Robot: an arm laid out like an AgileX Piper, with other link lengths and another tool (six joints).
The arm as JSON. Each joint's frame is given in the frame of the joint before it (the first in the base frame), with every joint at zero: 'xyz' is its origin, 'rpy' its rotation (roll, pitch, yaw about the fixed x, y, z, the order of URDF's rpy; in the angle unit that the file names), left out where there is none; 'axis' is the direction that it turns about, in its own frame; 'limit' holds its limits. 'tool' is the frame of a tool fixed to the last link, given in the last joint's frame.
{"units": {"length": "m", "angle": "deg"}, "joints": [
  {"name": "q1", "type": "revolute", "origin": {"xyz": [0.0, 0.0, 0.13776]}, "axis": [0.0, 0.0, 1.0], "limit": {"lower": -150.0, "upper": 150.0}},
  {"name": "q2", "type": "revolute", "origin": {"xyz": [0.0, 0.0, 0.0]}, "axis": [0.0, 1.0, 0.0], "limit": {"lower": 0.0, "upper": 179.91}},
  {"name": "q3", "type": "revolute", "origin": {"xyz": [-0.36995, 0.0, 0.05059]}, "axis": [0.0, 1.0, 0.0], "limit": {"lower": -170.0, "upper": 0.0}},
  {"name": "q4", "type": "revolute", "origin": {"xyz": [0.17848, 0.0, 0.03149]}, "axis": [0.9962, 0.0, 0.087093], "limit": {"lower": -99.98, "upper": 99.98}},
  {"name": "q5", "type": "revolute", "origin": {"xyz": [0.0, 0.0, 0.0]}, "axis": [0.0, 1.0, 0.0], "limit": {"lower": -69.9, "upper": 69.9}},
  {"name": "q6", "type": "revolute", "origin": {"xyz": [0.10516, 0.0, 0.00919]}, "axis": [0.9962, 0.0, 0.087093], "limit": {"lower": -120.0, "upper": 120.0}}
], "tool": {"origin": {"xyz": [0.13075, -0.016, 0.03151], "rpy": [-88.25, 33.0, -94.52]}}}
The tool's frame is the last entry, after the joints.
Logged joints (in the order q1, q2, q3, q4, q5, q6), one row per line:
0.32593 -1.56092 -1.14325 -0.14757 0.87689 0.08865
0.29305 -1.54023 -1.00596 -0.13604 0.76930 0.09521
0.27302 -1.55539 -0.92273 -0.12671 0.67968 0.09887
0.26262 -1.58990 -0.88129 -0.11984 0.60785 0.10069
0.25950 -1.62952 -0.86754 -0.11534 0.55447 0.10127
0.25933 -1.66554 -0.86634 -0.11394 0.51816 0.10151
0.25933 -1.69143 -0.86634 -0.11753 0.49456 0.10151
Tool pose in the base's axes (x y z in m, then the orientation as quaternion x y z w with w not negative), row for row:
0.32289 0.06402 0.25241 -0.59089 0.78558 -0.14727 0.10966
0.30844 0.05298 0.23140 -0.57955 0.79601 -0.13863 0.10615
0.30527 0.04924 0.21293 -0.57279 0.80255 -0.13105 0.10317
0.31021 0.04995 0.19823 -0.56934 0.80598 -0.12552 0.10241
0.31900 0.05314 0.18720 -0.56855 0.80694 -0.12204 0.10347
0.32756 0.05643 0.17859 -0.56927 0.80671 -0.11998 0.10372
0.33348 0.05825 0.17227 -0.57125 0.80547 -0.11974 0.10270
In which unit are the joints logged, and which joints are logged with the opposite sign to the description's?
The joints are logged in radians. Opposite sign: q2.
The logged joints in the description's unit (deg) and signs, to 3 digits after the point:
18.674 89.434 -65.503 -8.455 50.242 5.079
16.791 88.249 -57.637 -7.795 44.078 5.455
15.643 89.117 -52.869 -7.260 38.943 5.665
15.047 91.095 -50.494 -6.866 34.827 5.769
14.868 93.365 -49.706 -6.608 31.769 5.802
14.859 95.428 -49.638 -6.528 29.688 5.816
14.859 96.912 -49.638 -6.734 28.336 5.816

